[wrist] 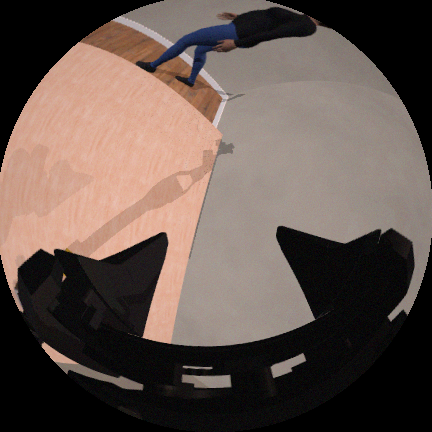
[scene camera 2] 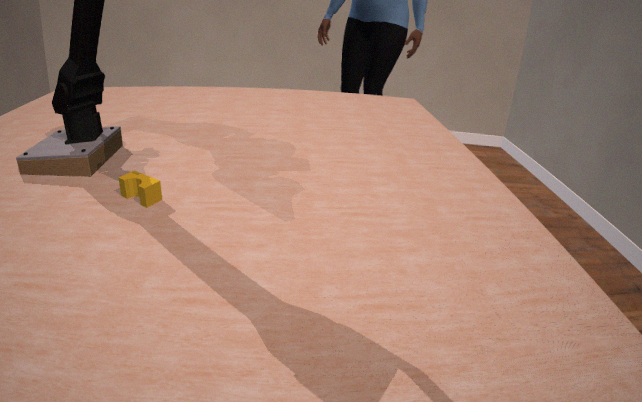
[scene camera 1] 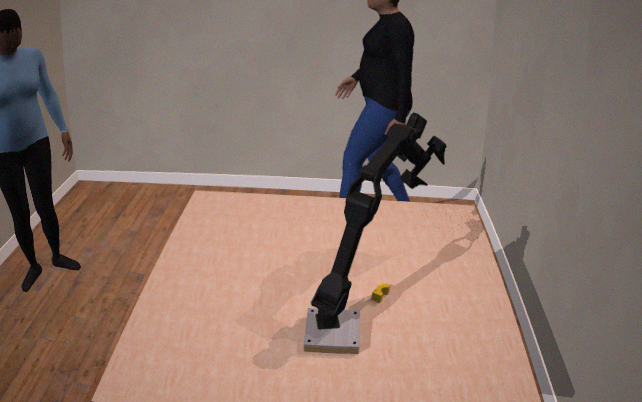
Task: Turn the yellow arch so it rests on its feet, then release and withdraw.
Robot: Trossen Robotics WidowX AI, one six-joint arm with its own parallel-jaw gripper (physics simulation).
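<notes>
The yellow arch [scene camera 1: 378,295] [scene camera 2: 151,194] lies on its broad side on the table [scene camera 1: 200,240] [scene camera 2: 425,200] [wrist: 115,110], beside the arm's base. Its curved notch shows from above, and its two feet point sideways along the table, towards scene camera 2. In the wrist view, small yellow bits of it show past the finger on the left, which hides the rest. My gripper [scene camera 1: 434,173] [wrist: 223,235] is open and empty. It is high above the table and well away from the arch. The gripper does not show in scene camera 2.
The arm's base plate [scene camera 1: 332,337] [scene camera 2: 45,146] is close to the arch. A person in black and blue [scene camera 1: 387,60] [wrist: 272,27] stands beyond the table's far edge. A person in light blue [scene camera 1: 22,100] [scene camera 2: 378,11] stands on the wooden floor. Grey walls surround the table.
</notes>
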